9 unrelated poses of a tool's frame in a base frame.
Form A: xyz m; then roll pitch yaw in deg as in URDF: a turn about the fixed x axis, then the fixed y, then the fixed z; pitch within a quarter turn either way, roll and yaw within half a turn.
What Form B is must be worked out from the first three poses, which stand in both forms.
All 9 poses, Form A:
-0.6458, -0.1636, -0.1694, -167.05, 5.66, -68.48
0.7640, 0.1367, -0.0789, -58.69, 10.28, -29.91
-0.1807, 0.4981, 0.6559, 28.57, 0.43, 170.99
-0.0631, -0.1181, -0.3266, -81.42, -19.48, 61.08
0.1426, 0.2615, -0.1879, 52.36, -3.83, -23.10
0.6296, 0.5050, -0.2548, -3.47, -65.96, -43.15
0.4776, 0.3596, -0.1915, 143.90, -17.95, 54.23
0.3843, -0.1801, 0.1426, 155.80, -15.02, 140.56
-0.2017, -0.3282, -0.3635, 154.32, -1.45, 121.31
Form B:
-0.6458, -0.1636, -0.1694, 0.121, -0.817, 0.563, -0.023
0.7640, 0.1367, -0.0789, 0.850, -0.451, 0.201, -0.182
-0.1807, 0.4981, 0.6559, 0.077, 0.016, 0.246, 0.966
-0.0631, -0.1181, -0.3266, 0.700, -0.488, -0.437, 0.285
0.1426, 0.2615, -0.1879, 0.882, 0.426, -0.118, -0.165
0.6296, 0.5050, -0.2548, 0.774, -0.224, -0.497, -0.324
0.4776, 0.3596, -0.1915, 0.205, 0.858, 0.385, 0.272
0.3843, -0.1801, 0.1426, 0.050, -0.353, -0.903, -0.239
-0.2017, -0.3282, -0.3635, 0.098, 0.480, 0.848, 0.200

